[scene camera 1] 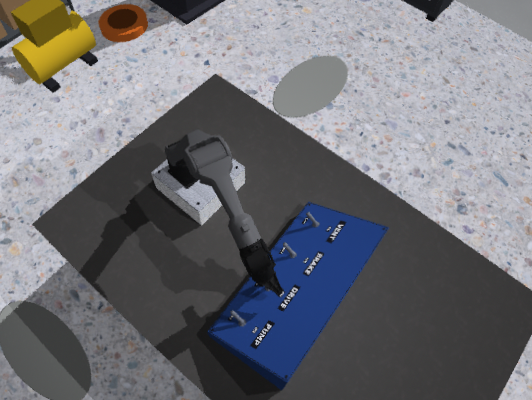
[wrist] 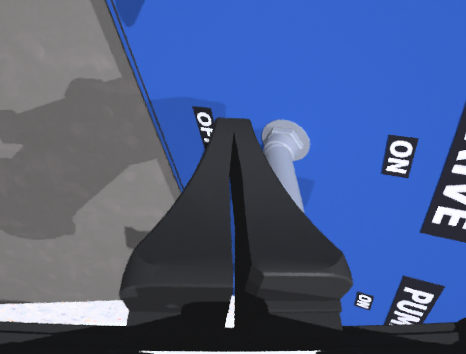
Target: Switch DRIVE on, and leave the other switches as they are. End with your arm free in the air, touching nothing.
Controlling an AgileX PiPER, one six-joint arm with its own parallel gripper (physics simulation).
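Observation:
The blue switch panel [scene camera 1: 340,270] [wrist: 325,60] carries levers in a row. My gripper [scene camera 1: 281,294] [wrist: 231,136] is shut and empty, low over the panel by the DRIVE label [scene camera 1: 289,298] [wrist: 450,212]. The DRIVE lever [wrist: 285,162] is beside and partly behind the right finger in the wrist view. Its visible part slants slightly toward the ON side; its tip is hidden, and whether the finger touches it is unclear. The arm hides this lever in the scene view. The PUMP lever [scene camera 1: 238,318], BRAKE lever [scene camera 1: 289,250] and VENT lever [scene camera 1: 312,219] lean toward their OFF labels.
The BRAKE and PUMP levers stand on either side of the gripper along the panel. The arm's pale base block [scene camera 1: 202,212] stands on the dark mat [scene camera 1: 400,310]. A yellow cylinder shape [scene camera 1: 55,52] and an orange ring [scene camera 1: 140,27] are far off at the upper left.

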